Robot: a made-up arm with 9 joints. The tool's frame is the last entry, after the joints. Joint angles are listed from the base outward.
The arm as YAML. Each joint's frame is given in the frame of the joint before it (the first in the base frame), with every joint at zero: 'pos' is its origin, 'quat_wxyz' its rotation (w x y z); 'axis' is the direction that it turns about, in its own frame. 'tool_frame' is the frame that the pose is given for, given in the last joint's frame.
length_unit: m
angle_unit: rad
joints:
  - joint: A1
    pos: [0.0, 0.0, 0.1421]
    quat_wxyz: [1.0, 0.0, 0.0, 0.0]
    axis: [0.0, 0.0, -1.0]
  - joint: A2
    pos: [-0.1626, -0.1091, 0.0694]
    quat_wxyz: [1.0, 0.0, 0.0, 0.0]
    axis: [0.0, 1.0, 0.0]
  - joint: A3
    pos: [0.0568, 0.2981, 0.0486]
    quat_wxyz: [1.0, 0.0, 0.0, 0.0]
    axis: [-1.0, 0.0, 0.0]
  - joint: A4
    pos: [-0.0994, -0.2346, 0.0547]
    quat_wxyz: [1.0, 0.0, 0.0, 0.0]
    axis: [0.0, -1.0, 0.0]
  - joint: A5
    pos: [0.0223, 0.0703, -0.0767]
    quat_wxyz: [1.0, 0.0, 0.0, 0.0]
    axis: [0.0, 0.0, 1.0]
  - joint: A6
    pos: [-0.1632, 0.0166, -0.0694]
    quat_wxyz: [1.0, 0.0, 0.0, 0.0]
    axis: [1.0, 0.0, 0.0]
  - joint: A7
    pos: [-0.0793, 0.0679, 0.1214]
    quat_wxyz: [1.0, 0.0, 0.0, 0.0]
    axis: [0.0, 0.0, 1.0]
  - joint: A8
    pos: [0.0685, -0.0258, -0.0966]
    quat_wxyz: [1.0, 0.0, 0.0, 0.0]
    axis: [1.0, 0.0, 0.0]
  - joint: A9
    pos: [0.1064, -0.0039, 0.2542]
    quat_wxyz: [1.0, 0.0, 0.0, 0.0]
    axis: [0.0, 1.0, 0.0]
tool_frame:
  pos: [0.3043, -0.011, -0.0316]
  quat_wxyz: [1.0, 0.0, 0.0, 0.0]
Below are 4 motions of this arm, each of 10 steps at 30 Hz.
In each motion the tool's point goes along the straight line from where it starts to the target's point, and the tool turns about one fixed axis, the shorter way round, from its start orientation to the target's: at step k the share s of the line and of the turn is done. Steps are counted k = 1, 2, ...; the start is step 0. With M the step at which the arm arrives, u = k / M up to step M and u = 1 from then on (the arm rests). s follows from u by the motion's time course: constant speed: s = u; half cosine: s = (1 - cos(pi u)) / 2; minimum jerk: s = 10 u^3 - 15 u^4 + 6 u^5.
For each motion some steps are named. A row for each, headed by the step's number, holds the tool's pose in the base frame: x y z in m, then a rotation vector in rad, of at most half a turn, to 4 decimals.
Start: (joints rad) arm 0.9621 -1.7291 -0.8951 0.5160 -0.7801 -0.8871 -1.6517 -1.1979 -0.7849
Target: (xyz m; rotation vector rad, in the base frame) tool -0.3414 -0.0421 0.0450 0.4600 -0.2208 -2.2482
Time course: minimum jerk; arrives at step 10
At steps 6, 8, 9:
6: -0.3250 -0.0285 0.0561 0.4111 -0.2132 -2.3289
8: -0.3384 -0.0396 0.0470 0.4512 -0.2194 -2.2630
9: -0.3410 -0.0417 0.0453 0.4587 -0.2206 -2.2504

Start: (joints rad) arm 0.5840 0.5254 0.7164 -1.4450 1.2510 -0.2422 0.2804 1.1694 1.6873
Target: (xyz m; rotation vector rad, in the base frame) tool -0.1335 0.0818 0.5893 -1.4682 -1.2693 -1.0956
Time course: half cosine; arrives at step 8
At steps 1, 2, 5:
1: -0.1067 0.1870 0.6270 -1.5914 -1.5480 -0.9989
2: -0.1097 0.1751 0.6227 -1.5782 -1.5164 -1.0110
5: -0.1249 0.1155 0.6014 -1.5091 -1.3584 -1.0672

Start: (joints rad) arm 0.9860 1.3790 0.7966 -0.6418 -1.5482 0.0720 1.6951 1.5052 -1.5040
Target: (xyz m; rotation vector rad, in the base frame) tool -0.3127 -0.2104 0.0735 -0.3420 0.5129 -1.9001
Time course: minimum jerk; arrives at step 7
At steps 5, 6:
5: -0.2982 -0.2150 0.0652 -0.3258 0.5030 -1.8786
6: -0.3104 -0.2111 0.0722 -0.3394 0.5113 -1.8967

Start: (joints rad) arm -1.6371 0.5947 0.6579 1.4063 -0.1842 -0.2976 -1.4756 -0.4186 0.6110
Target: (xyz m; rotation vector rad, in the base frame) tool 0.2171 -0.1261 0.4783 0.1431 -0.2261 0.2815
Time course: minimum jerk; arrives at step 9
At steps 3, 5, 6, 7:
3: 0.2452 -0.1496 0.4144 0.3040 -0.0833 0.3779
5: 0.2312 -0.1379 0.4462 0.2240 -0.1547 0.3302
6: 0.2246 -0.1323 0.4613 0.1859 -0.1884 0.3073
7: 0.2198 -0.1284 0.4721 0.1587 -0.2124 0.2909

